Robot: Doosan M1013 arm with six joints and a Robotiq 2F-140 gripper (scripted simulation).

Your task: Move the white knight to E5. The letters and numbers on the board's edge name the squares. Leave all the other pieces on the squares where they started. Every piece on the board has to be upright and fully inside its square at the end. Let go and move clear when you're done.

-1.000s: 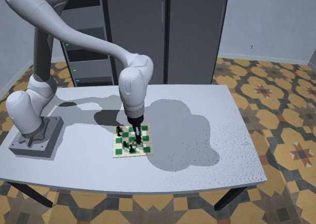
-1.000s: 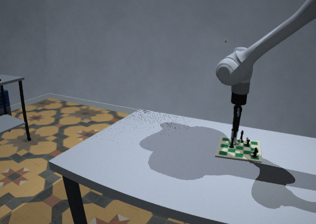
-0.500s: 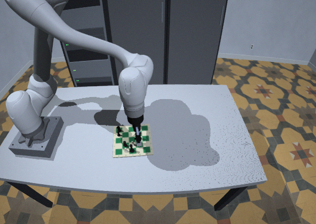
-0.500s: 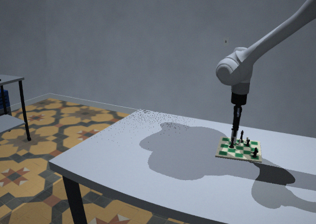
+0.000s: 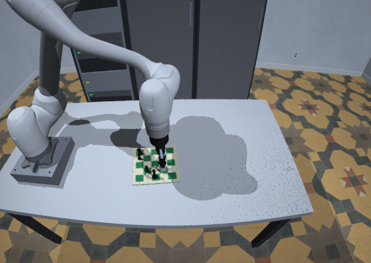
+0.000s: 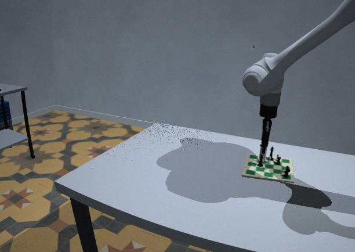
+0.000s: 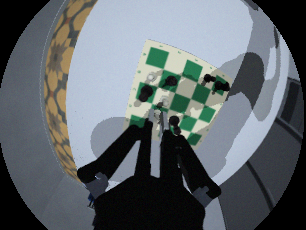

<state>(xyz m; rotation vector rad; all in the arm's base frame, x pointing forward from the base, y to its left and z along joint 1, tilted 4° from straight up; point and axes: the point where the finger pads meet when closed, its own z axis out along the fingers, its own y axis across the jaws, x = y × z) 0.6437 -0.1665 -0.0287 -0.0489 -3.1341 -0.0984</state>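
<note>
My gripper is now 30 mm past the green-and-cream chessboard, 40 mm to the right of it and 50 mm above it. Also, from my hand: white knight (30 mm below).
</note>
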